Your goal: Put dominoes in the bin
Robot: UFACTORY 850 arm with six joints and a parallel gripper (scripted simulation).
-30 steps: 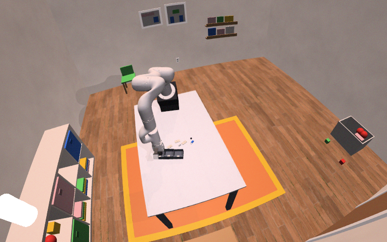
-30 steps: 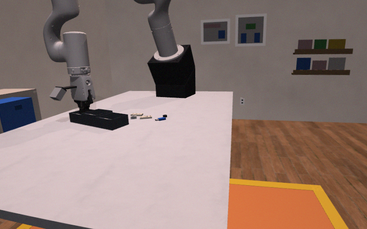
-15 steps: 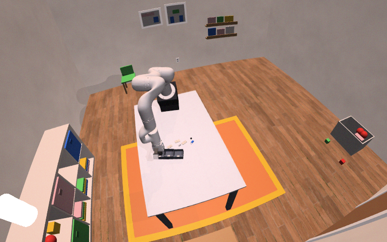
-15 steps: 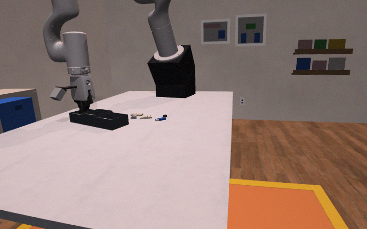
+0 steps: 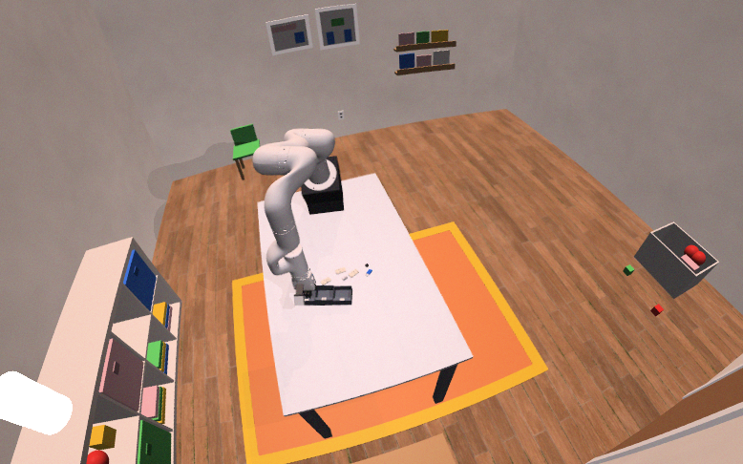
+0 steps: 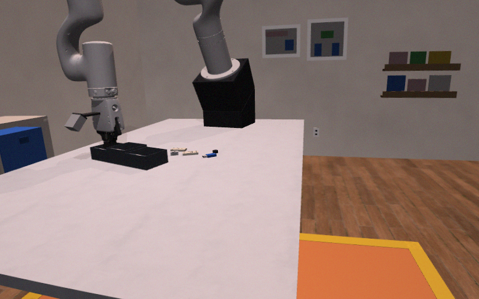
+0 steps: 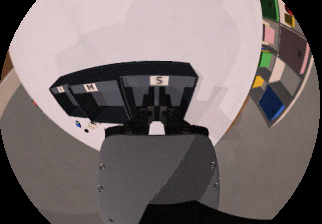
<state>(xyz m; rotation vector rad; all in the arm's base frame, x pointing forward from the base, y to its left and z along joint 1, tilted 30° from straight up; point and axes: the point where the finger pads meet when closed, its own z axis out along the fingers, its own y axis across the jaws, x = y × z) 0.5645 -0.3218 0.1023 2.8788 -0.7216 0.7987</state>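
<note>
The black bin tray is 4 cm ahead of my hand, 7 cm to the left of it and 1 cm below it. From my hand the other things lie so: blue USB stick: 3 cm ahead, 31 cm to the left, 3 cm below; then small grey piece: 1 cm behind, 20 cm to the left, 3 cm below; then small black piece: 2 cm behind, 33 cm to the left, 3 cm below.
</note>
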